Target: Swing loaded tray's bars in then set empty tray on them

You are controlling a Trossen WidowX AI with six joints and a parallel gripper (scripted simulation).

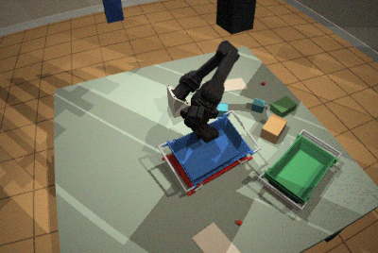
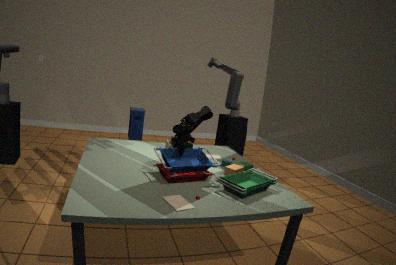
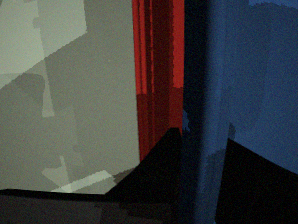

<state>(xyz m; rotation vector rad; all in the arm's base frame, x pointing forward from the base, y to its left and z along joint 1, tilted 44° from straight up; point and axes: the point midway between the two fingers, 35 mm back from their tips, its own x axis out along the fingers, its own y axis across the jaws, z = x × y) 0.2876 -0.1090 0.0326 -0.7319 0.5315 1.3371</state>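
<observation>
The blue tray lies 80 mm ahead of my gripper tip, 10 mm to the left of it and 10 mm above it. The rest, counted from my gripper tip: green block 530 mm to the left, 100 mm below, 30 mm behind; orange block 380 mm to the left, 90 mm below, 60 mm ahead.
</observation>
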